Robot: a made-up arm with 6 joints. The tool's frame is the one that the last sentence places. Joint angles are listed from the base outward.
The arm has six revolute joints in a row. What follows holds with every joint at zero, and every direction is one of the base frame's. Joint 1 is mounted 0.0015 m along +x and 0.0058 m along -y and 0.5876 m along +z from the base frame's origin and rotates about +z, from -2.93 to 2.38 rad. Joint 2 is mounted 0.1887 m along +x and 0.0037 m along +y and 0.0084 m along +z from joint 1 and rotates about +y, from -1.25 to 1.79 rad. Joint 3 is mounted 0.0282 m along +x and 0.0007 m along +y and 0.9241 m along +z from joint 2 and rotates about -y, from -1.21 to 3.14 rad. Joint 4 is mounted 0.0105 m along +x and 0.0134 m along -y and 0.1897 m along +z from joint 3 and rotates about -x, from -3.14 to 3.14 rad. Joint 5 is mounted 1.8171 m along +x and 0.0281 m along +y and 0.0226 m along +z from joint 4 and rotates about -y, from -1.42 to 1.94 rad. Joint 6 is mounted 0.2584 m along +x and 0.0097 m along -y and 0.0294 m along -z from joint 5 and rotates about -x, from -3.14 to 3.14 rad. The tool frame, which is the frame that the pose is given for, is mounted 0.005 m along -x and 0.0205 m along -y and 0.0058 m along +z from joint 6; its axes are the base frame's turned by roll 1.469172, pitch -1.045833 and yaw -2.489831 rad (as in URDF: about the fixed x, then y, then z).
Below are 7 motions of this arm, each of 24 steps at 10 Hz.
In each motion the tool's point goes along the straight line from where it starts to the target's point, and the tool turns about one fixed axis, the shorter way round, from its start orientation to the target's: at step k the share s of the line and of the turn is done. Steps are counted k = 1, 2, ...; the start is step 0. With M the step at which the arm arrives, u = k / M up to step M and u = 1 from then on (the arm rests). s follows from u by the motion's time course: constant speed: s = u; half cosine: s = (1 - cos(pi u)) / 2; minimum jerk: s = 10 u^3 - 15 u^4 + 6 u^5.
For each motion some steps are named. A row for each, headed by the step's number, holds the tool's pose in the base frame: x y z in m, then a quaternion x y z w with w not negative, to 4 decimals.
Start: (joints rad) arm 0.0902 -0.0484 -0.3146 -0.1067 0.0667 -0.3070
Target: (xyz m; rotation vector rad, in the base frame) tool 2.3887 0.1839 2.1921 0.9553 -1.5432 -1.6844
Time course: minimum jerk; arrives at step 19
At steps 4, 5, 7, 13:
4: 2.2379 0.1826 1.2325 -0.0652 -0.5106 -0.6037 0.6088
5: 2.2462 0.1827 1.2855 -0.0408 -0.5189 -0.6104 0.5970
7: 2.2699 0.1829 1.4362 0.0286 -0.5402 -0.6268 0.5608
13: 2.3589 0.1837 2.0024 0.2840 -0.5862 -0.6494 0.3924

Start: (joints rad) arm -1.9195 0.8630 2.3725 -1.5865 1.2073 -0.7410
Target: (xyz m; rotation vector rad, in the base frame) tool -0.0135 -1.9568 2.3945 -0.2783 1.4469 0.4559
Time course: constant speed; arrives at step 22
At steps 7, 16, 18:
7: -0.3630 -1.1081 2.9009 -0.4531 0.7286 0.1055 0.5027
16: -0.1533 -1.6173 2.5970 -0.2625 0.6981 0.1692 0.6443
18: -0.1067 -1.7305 2.5295 -0.2176 0.6854 0.1820 0.6706

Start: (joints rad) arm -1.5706 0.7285 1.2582 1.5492 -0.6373 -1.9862
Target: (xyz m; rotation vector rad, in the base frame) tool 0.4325 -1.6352 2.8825 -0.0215 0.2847 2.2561
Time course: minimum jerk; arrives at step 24
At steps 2, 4, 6, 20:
2: -0.1722 -2.4703 2.4224 0.4049 0.3916 0.6992 0.4403
4: -0.1537 -2.4448 2.4365 0.3934 0.3844 0.7088 0.4417
6: -0.1124 -2.3877 2.4679 0.3674 0.3680 0.7296 0.4442
20: 0.4109 -1.6650 2.8661 0.0069 0.1246 0.8974 0.4232

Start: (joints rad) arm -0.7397 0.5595 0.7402 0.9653 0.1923 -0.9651
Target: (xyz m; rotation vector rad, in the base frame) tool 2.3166 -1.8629 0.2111 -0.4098 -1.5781 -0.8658
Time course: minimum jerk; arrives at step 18
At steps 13, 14, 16, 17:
13: 2.2765 -1.8578 0.4444 -0.1977 -0.6902 -0.4108 0.5620
14: 2.2939 -1.8600 0.3432 -0.1888 -0.6868 -0.3950 0.5802
16: 2.3132 -1.8625 0.2310 -0.1788 -0.6825 -0.3772 0.5999
17: 2.3161 -1.8628 0.2138 -0.1773 -0.6818 -0.3744 0.6029

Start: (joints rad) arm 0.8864 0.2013 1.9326 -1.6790 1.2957 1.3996
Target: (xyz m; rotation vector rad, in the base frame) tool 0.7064 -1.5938 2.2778 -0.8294 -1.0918 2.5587
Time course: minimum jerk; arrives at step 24
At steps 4, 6, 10, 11, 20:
4: 0.1809 -0.2909 3.3087 0.4122 -0.1560 -0.8821 0.1662
6: 0.2179 -0.3828 3.2360 0.4080 -0.1182 -0.8933 0.1470
10: 0.3504 -0.7112 2.9762 0.3865 0.0183 -0.9190 0.0760
11: 0.3916 -0.8133 2.8953 0.3779 0.0608 -0.9223 0.0534
20: 0.6871 -1.5459 2.3157 -0.2908 -0.3553 0.8817 0.1087

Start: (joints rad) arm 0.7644 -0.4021 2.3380 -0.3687 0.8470 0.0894
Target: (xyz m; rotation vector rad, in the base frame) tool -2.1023 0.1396 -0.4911 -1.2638 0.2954 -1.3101
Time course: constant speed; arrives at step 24
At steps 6, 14, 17, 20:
6: -1.6431 -1.1271 1.3018 -0.7392 0.0814 0.0976 0.6614
14: -1.8472 -0.5641 0.5050 -0.6958 0.1087 -0.2120 0.6776
17: -1.9237 -0.3530 0.2061 -0.6613 0.1164 -0.3243 0.6663
20: -2.0003 -0.1419 -0.0927 -0.6177 0.1223 -0.4321 0.6457

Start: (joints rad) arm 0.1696 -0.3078 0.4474 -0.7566 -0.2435 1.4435
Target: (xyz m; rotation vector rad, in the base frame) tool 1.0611 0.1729 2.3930 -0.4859 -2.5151 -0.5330
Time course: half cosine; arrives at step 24
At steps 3, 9, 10, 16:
3: 1.2937 0.2531 3.0051 -0.1217 -0.9337 -0.2521 0.2233
9: 1.2283 0.2305 2.8329 -0.1381 -0.9329 -0.2367 0.2337
10: 1.2133 0.2254 2.7935 -0.1418 -0.9327 -0.2331 0.2360
16: 1.1216 0.1937 2.5521 -0.1645 -0.9304 -0.2113 0.2503

